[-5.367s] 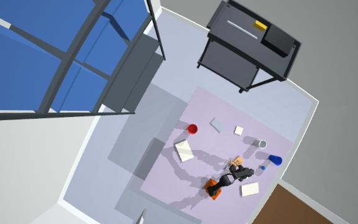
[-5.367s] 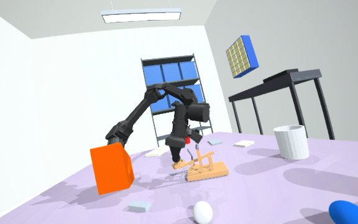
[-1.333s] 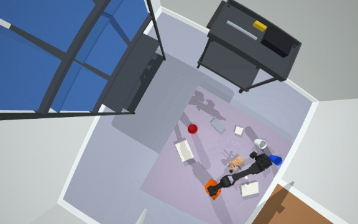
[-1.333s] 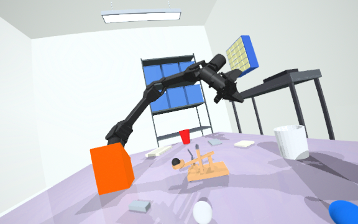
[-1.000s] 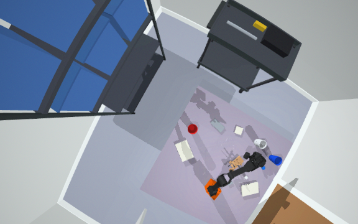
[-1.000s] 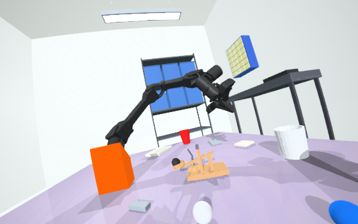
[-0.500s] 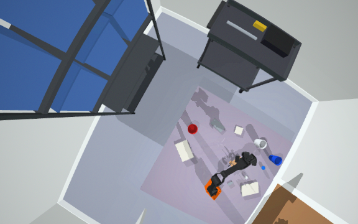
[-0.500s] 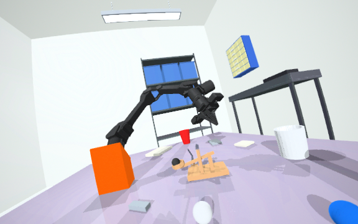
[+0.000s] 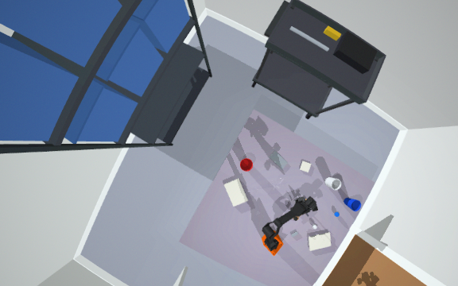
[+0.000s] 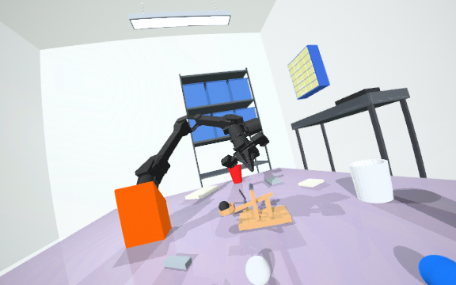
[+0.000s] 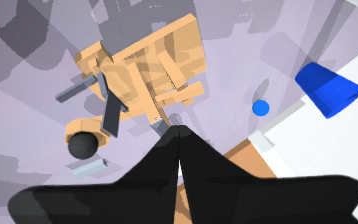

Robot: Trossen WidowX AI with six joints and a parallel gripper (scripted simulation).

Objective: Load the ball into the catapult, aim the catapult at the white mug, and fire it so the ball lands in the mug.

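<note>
The dark ball lies 120 mm behind my gripper tip, 10 mm to the right of it and 80 mm below it. From my gripper tip the other things lie so: white ball (130 mm behind, 230 mm to the right, 120 mm below); white mug (270 mm ahead, 180 mm to the right, 110 mm below); wooden catapult (50 mm behind, 20 mm to the right, 90 mm below).
</note>
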